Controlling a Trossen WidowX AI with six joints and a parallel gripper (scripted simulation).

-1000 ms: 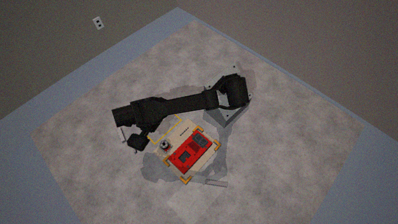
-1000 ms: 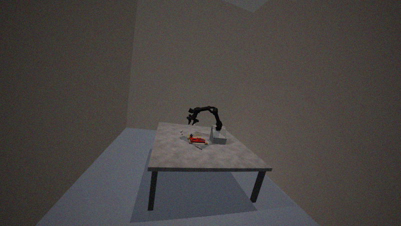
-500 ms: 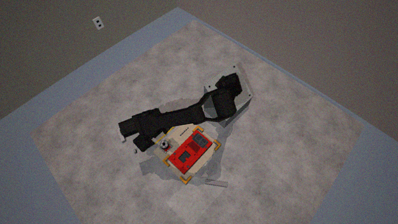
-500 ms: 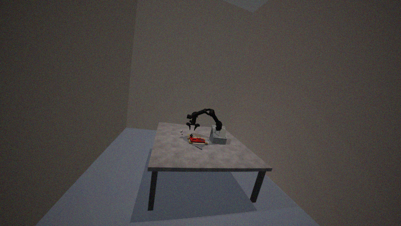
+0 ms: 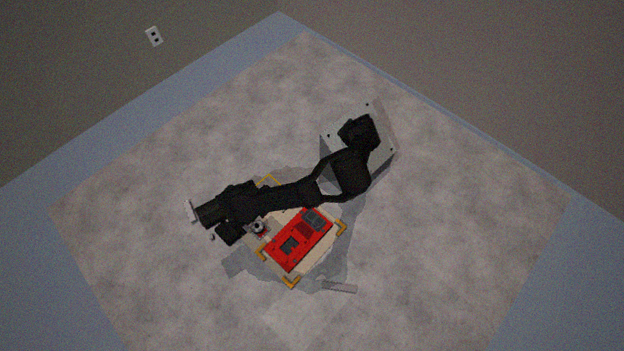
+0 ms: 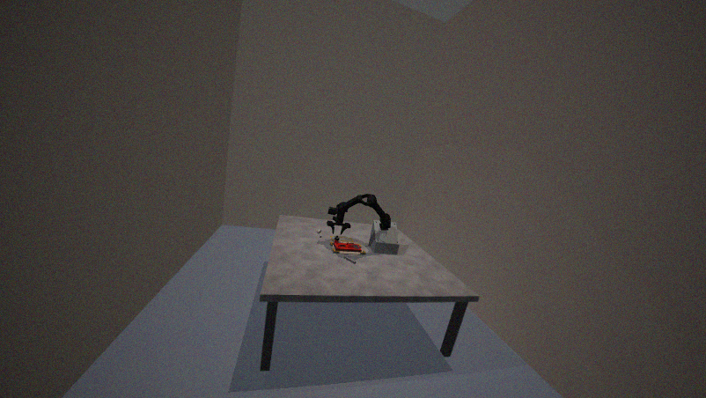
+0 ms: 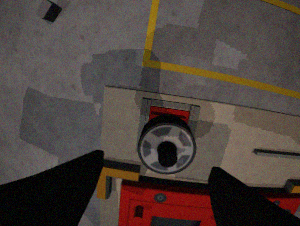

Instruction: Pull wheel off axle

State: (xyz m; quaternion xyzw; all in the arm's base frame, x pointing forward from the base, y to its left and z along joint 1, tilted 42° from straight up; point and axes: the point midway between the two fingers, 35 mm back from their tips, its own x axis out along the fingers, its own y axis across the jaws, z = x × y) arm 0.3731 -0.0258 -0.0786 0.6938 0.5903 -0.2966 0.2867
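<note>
The wheel is 1 cm behind my gripper tip and 3 cm below it.
</note>
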